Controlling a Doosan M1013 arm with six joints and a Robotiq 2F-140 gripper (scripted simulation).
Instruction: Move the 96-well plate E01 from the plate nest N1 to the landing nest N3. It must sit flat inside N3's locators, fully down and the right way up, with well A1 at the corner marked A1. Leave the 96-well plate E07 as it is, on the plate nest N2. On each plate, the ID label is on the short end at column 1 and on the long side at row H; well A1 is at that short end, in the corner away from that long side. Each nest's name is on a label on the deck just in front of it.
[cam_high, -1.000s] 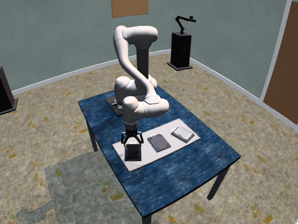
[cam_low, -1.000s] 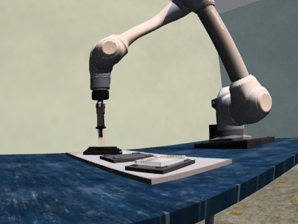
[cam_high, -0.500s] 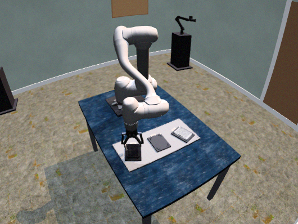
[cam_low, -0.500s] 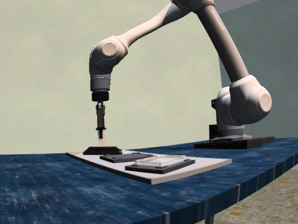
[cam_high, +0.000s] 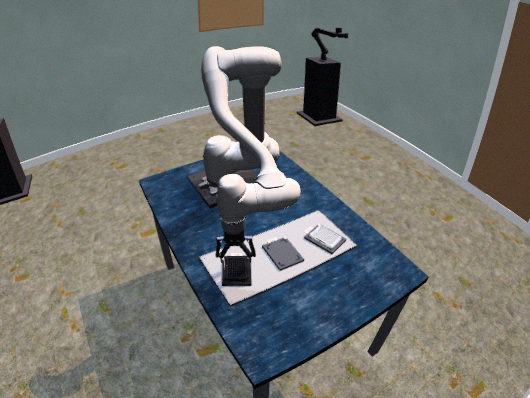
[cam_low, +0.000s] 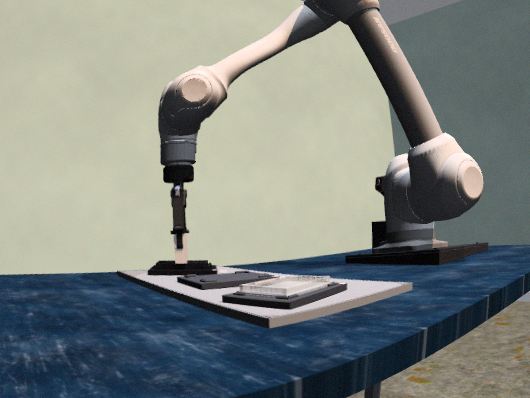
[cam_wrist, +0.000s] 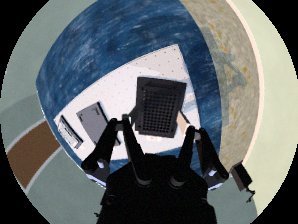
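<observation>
Right now the dark 96-well plate is 3 cm below my hand. From my hand the other things lie so: dark nest 1 cm behind, 22 cm to the left, 4 cm below; then clear 96-well plate 44 cm to the left, 3 cm below.
</observation>
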